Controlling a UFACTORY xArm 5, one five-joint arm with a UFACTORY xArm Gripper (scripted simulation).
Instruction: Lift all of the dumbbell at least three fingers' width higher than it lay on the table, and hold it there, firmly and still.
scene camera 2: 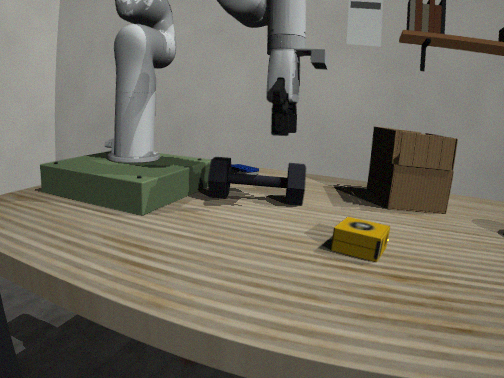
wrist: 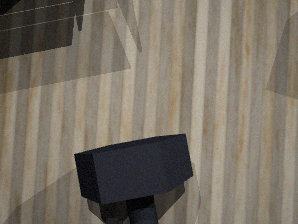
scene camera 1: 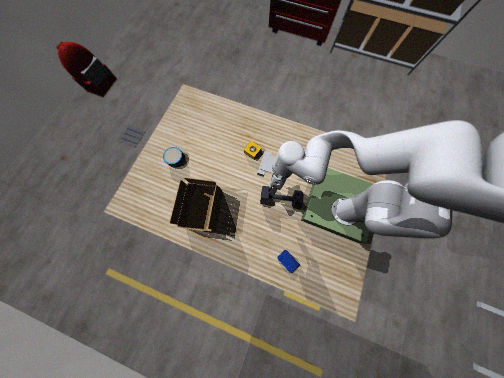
brown crate: scene camera 2; scene camera 1; not seen in the wrist view (out of frame)
same spot on brown crate: (scene camera 2: 421,180) = (scene camera 1: 206,187)
